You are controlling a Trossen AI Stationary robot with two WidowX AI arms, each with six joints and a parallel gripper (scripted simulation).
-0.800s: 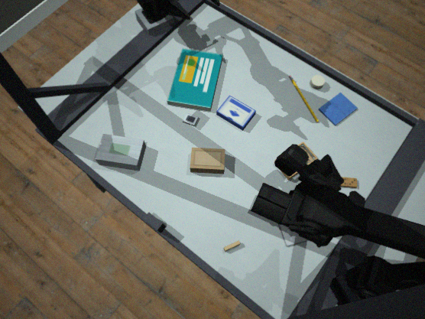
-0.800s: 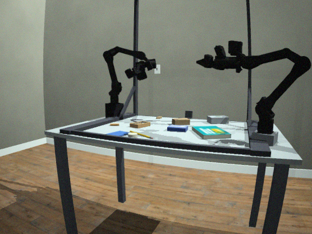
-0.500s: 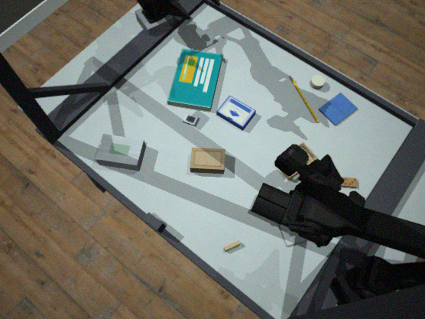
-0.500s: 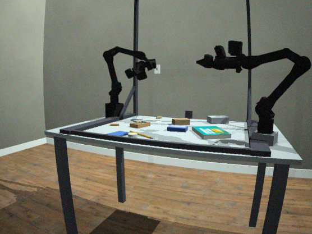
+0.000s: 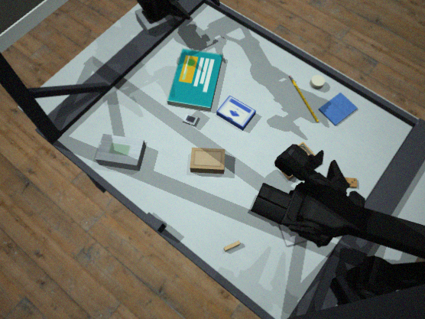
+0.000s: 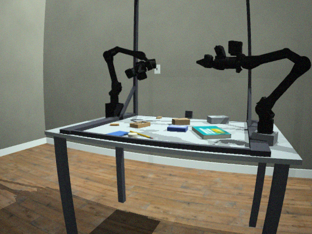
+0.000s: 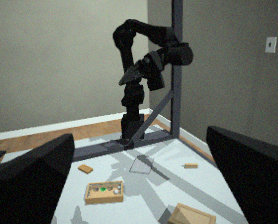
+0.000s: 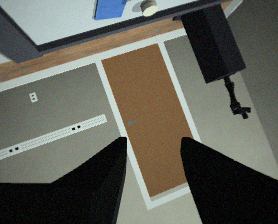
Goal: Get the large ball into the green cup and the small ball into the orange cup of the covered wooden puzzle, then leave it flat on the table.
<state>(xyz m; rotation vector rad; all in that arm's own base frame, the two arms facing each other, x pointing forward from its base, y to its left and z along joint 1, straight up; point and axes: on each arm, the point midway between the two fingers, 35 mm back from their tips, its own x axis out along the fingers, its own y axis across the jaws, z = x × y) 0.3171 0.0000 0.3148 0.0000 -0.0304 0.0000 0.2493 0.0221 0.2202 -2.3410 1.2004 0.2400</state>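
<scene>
Right now my right hand is 9 cm short of the covered wooden puzzle, 12 cm to the right of it and 32 cm above it.
</scene>
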